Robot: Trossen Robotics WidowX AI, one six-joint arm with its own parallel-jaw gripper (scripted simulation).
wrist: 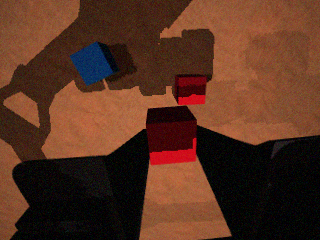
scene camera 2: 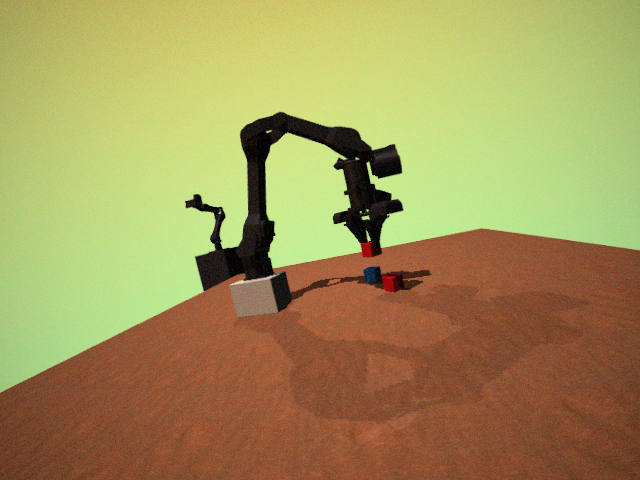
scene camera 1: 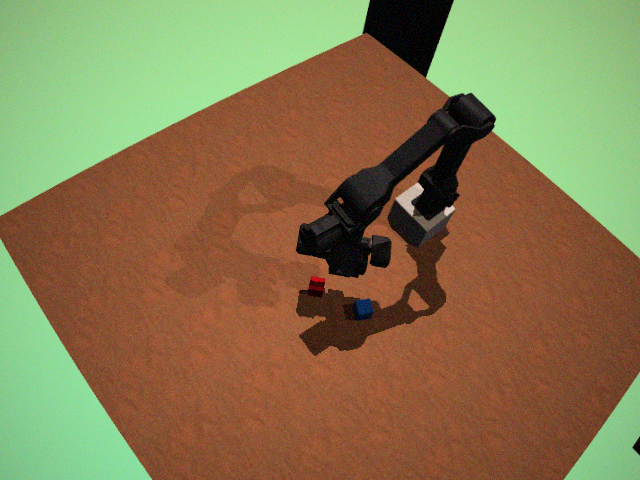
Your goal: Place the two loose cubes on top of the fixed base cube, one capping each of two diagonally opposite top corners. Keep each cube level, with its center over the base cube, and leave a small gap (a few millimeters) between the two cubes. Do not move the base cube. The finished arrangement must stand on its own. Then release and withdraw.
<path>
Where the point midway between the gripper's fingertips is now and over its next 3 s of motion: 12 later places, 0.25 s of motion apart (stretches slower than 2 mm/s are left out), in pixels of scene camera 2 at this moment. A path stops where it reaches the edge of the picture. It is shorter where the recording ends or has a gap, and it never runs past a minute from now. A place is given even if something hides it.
My gripper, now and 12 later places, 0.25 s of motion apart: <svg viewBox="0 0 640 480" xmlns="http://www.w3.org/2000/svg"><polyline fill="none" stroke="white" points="371,248 373,249 374,249 375,250 374,250 374,250 375,252 376,257 377,259 377,260 376,257 375,252 375,249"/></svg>
</path>
